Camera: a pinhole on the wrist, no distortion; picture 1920 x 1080 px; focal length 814.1 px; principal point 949.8 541.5 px. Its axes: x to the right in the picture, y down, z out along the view. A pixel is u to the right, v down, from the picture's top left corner.
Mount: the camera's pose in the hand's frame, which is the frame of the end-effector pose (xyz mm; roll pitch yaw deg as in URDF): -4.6 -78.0 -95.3 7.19 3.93 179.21
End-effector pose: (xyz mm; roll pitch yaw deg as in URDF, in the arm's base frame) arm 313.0 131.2 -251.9 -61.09 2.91 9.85
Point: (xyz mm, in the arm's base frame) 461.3 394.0 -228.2
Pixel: 407.8 223.0
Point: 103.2 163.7 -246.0
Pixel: 1803.3 130.1
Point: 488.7 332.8 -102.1
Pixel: 349.7 584.9
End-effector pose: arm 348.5 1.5 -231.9 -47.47 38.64 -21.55
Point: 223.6 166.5 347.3
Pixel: 1847.0 854.6
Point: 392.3 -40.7 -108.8
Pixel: 1031.6 819.5
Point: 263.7 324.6 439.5
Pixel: 1675.9 704.2
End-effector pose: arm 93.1 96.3 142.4 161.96 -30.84 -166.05
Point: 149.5 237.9 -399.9
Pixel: 1405.9 554.9
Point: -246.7 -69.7 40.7
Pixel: 159.8 859.5
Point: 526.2 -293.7 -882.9
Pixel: outside the picture
